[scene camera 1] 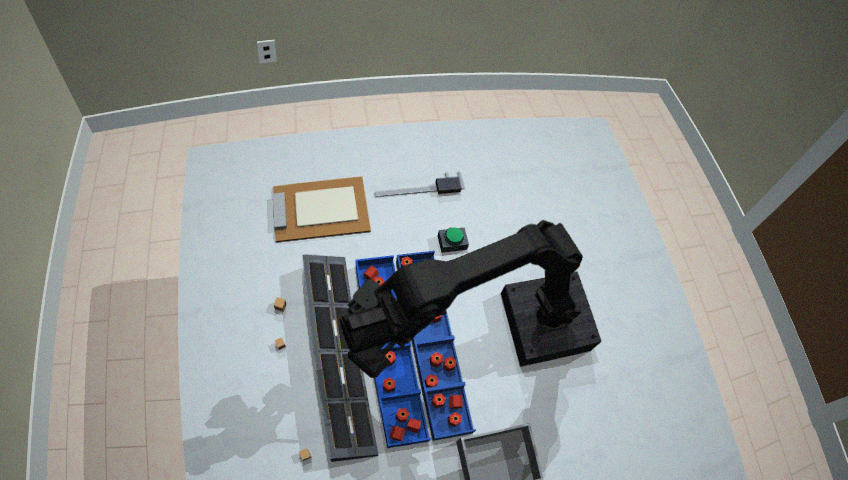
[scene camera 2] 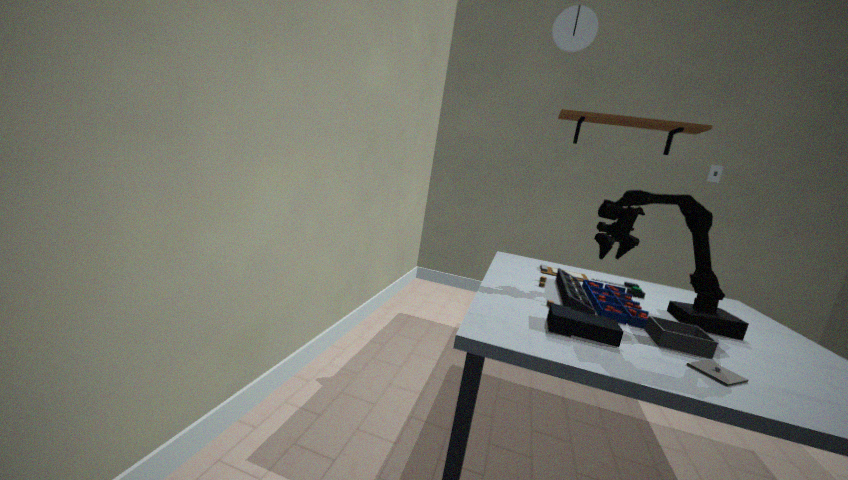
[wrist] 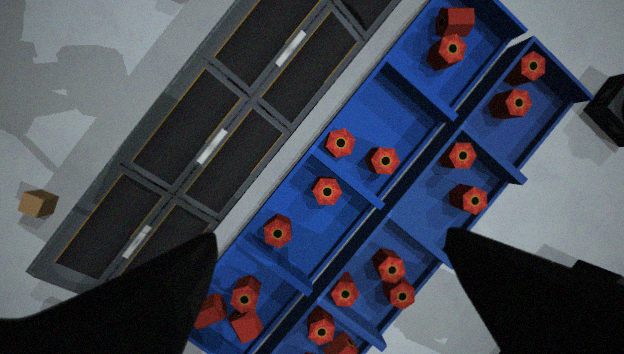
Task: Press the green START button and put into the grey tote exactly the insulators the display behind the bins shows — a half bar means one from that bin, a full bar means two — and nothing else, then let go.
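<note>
My gripper (scene camera 2: 610,255) (wrist: 332,241) is open and empty, high above the blue bins (scene camera 1: 401,394) (wrist: 420,90). The two rows of bins hold red hexagonal insulators (scene camera 1: 436,358) (wrist: 385,161), some upright, some on their sides. The arm hides part of the bins in scene camera 1. The display (scene camera 1: 326,327) (wrist: 185,127) behind them has dark panels in pairs, with short white strips between; no coloured bar shows on the visible panels. The green START button (scene camera 1: 454,236) is beyond the bins' far end. The grey tote (scene camera 1: 533,453) (scene camera 2: 684,342) stands near their other end, cut off in scene camera 1.
Small brown blocks (scene camera 1: 279,303) (wrist: 37,203) lie behind the display. A clipboard (scene camera 1: 363,205) and a caliper-like tool (scene camera 1: 404,191) lie past the bins' far end. A long black box (scene camera 2: 583,327) stands near the display's near end. A flat plate (scene camera 2: 717,372) lies near the tote.
</note>
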